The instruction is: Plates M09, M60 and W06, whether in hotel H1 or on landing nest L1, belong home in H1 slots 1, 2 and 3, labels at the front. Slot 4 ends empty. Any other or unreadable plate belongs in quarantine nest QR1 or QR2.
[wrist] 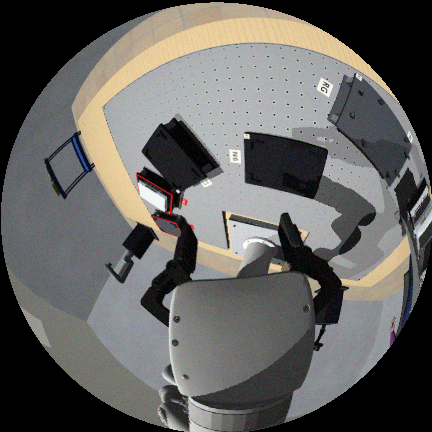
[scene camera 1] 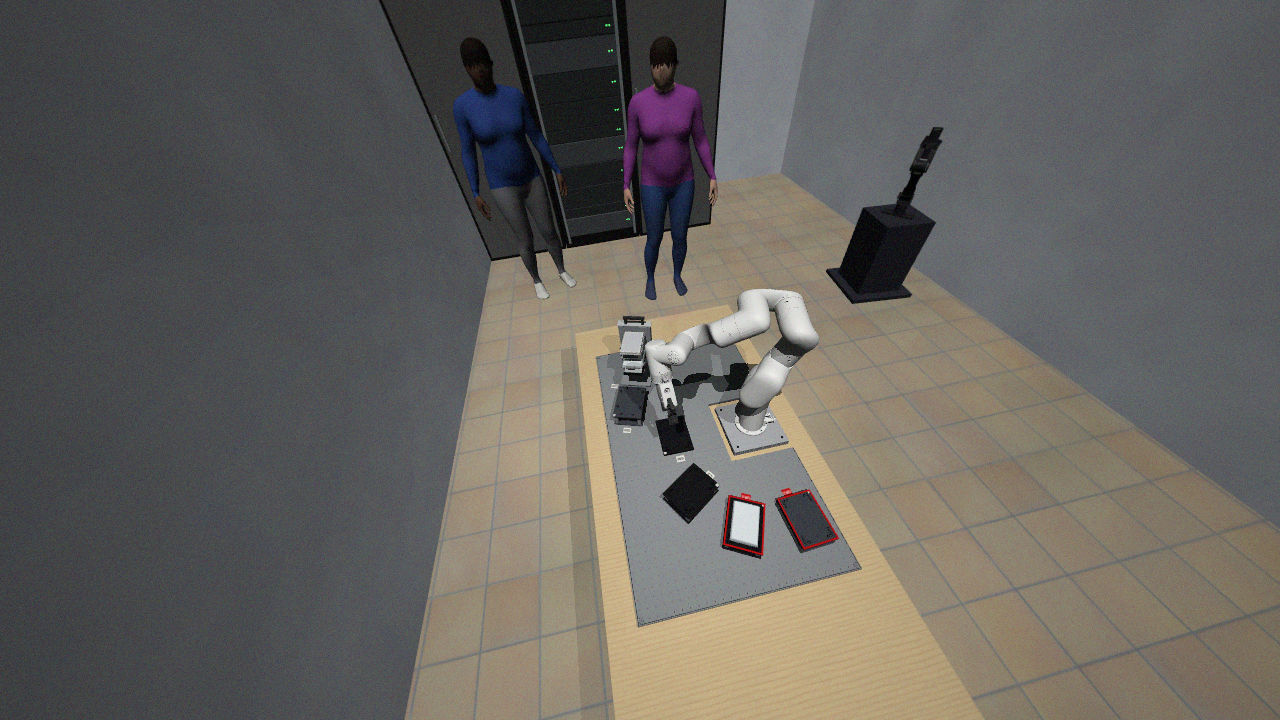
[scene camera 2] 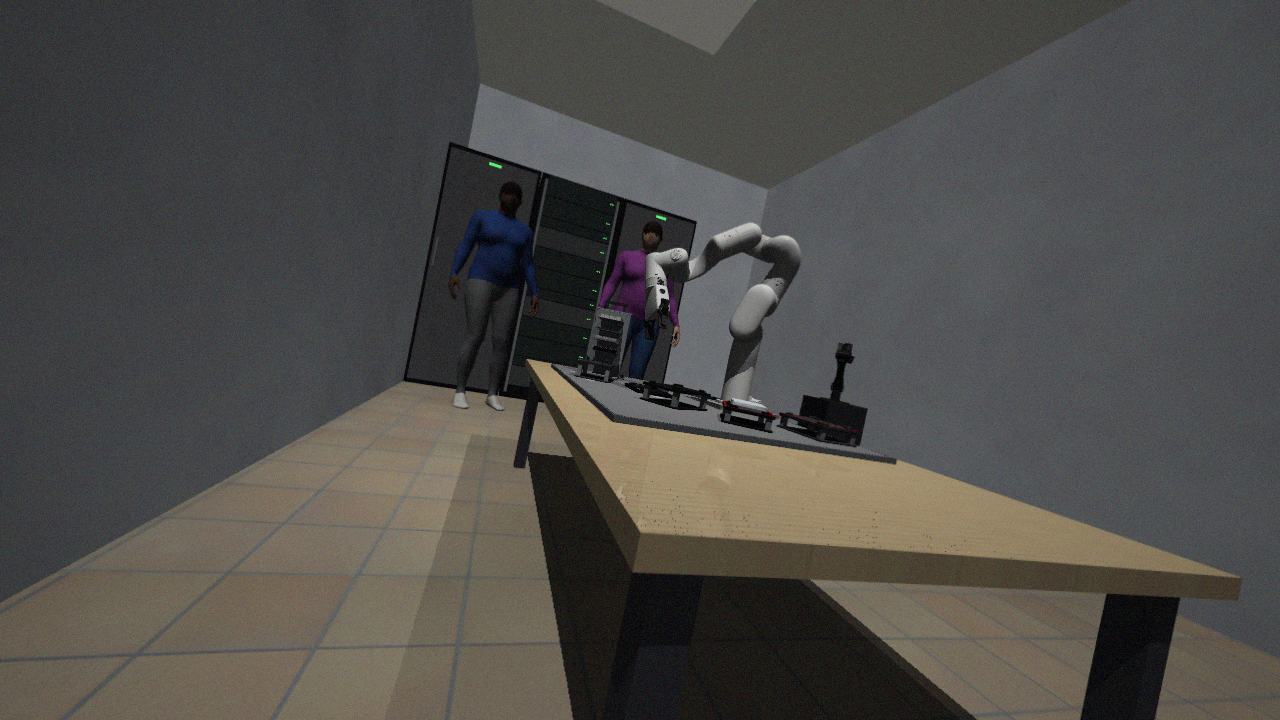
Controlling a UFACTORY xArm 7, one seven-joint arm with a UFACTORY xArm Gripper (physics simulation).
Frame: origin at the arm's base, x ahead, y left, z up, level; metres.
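Seen in the pictures: gripper, fingertip midpoint: (wrist: 236,227) (scene camera 1: 670,416) (scene camera 2: 656,333); arm's base at its link origin: (wrist: 260,246) (scene camera 1: 750,422).
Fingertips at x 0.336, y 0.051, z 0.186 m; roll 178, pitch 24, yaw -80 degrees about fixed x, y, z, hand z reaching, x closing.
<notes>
Pixels of each thing's top centre, then the offset from my fingertips to it. "spot": a spot on its surface instead.
- Hotel H1 at a spot on its surface: (scene camera 2: 612,312) (scene camera 1: 631,327) spot: dx +0.104, dy -0.428, dz +0.071 m
- flat black nest at its top centre: (wrist: 283,168) (scene camera 2: 648,386) (scene camera 1: 673,433) dx -0.018, dy -0.037, dz -0.177 m
- second black nest at its top centre: (wrist: 167,163) (scene camera 2: 678,385) (scene camera 1: 691,488) dx -0.042, dy +0.213, dz -0.139 m
- red-rimmed nest at its top centre: (scene camera 2: 818,419) (scene camera 1: 807,517) (wrist: 166,228) dx -0.398, dy +0.345, dz -0.149 m
- dark grey nest at its top centre: (wrist: 388,137) (scene camera 2: 598,357) (scene camera 1: 629,399) dx +0.149, dy -0.190, dz -0.119 m
Hotel H1 (scene camera 1: 636,325) (scene camera 2: 612,312) stands at the table's far left; its edge shows at right in the wrist view. A white plate (scene camera 1: 632,342) is high in it and another (scene camera 1: 633,365) lower; labels and slot numbers are unreadable. My gripper (scene camera 1: 675,417) (scene camera 2: 657,327) (wrist: 236,227) is open and empty, raised above the mat near a flat black nest (scene camera 1: 676,440) (wrist: 270,162). A second black nest (scene camera 1: 690,491) (wrist: 172,155) is angled; I cannot tell which is L1. A white plate (scene camera 1: 745,522) (wrist: 154,196) lies in one red-rimmed nest; the other red-rimmed nest (scene camera 1: 806,519) shows no plate.
A dark grey nest (scene camera 1: 631,404) (wrist: 370,120) beside a label reading RG stands in front of the hotel. My arm's base plate (scene camera 1: 729,437) is at the table's right. Two people (scene camera 1: 498,134) (scene camera 1: 666,134) and a small black arm on a pedestal (scene camera 1: 886,250) stand beyond the table.
</notes>
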